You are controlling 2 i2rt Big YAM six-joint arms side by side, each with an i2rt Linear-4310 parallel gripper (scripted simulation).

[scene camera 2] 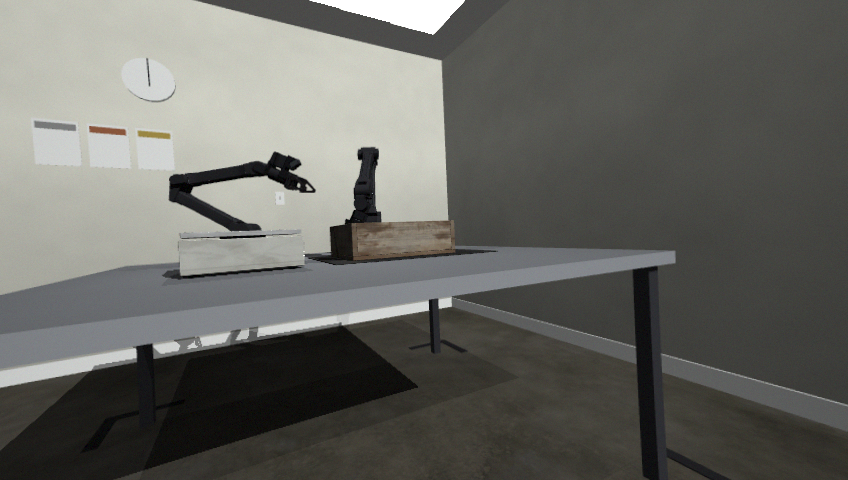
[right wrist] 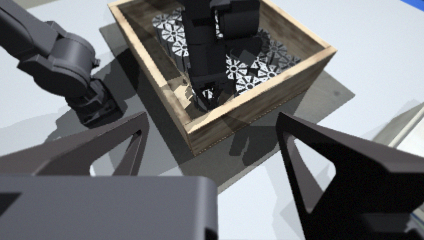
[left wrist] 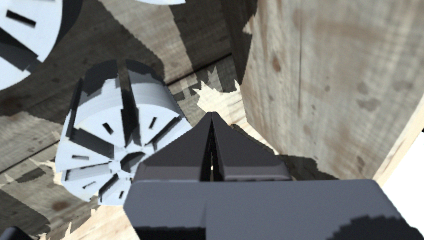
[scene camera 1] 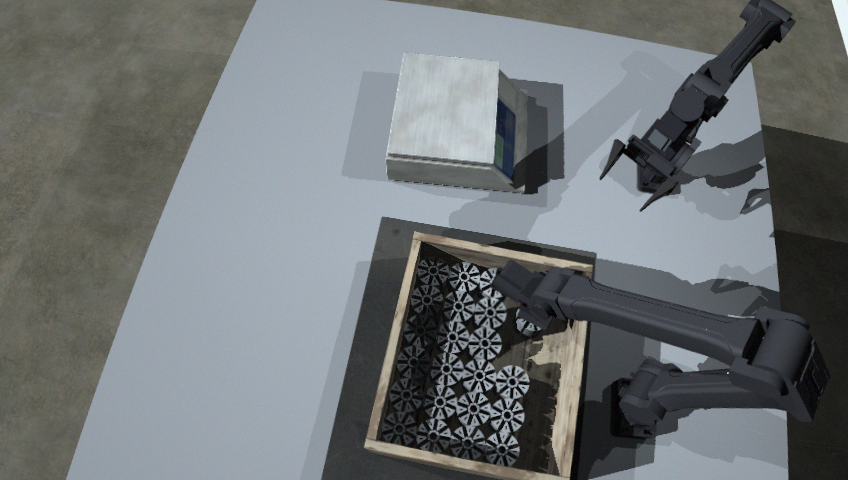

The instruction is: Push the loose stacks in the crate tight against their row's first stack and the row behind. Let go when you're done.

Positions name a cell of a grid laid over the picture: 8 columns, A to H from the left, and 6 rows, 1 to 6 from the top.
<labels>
wooden crate: scene camera 2 D4; right wrist D4; left wrist G3; scene camera 1 F5
</labels>
